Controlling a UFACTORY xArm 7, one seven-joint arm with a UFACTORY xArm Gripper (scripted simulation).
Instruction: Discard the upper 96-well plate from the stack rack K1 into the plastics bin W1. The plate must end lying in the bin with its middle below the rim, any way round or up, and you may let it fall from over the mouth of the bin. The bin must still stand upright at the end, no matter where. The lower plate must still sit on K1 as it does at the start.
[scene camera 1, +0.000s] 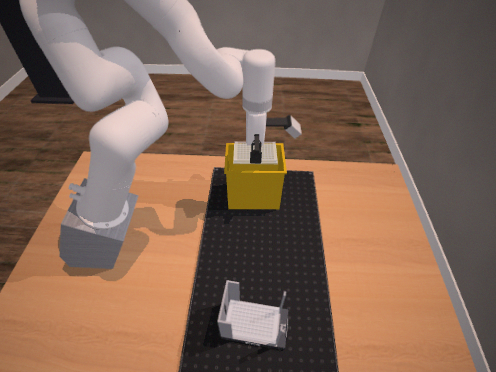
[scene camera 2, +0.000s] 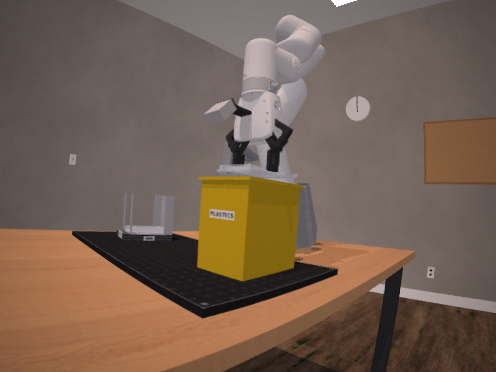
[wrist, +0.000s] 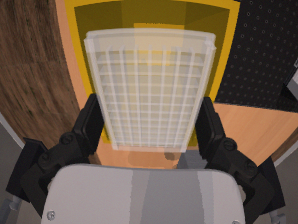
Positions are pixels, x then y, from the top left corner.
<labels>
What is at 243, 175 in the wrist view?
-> My gripper.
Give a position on a yellow plastics bin W1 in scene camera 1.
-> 249, 186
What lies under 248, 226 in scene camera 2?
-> A yellow plastics bin W1.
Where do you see my gripper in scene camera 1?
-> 255, 152
</labels>
